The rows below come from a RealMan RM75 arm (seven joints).
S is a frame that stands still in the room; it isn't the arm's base.
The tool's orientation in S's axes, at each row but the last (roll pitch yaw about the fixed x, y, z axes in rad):
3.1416 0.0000 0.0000
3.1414 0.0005 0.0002
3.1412 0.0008 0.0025
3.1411 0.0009 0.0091
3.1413 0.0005 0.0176
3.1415 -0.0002 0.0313
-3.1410 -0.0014 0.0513
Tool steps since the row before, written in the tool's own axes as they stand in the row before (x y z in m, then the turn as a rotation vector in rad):
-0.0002 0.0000 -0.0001 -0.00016 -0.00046 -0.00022
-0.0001 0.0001 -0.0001 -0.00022 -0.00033 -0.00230
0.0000 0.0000 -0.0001 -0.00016 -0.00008 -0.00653
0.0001 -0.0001 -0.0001 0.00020 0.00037 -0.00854
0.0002 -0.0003 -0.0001 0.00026 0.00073 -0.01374
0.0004 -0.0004 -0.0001 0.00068 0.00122 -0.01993
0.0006 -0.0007 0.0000 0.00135 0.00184 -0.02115
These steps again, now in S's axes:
-0.0002 0.0000 0.0001 -0.00016 0.00046 0.00022
-0.0001 -0.0001 0.0001 -0.00022 0.00033 0.00230
0.0000 0.0000 0.0001 -0.00015 0.00008 0.00653
0.0001 0.0001 0.0001 0.00021 -0.00036 0.00854
0.0002 0.0003 0.0001 0.00028 -0.00072 0.01374
0.0004 0.0004 0.0001 0.00071 -0.00120 0.01993
0.0006 0.0007 0.0000 0.00141 -0.00178 0.02115

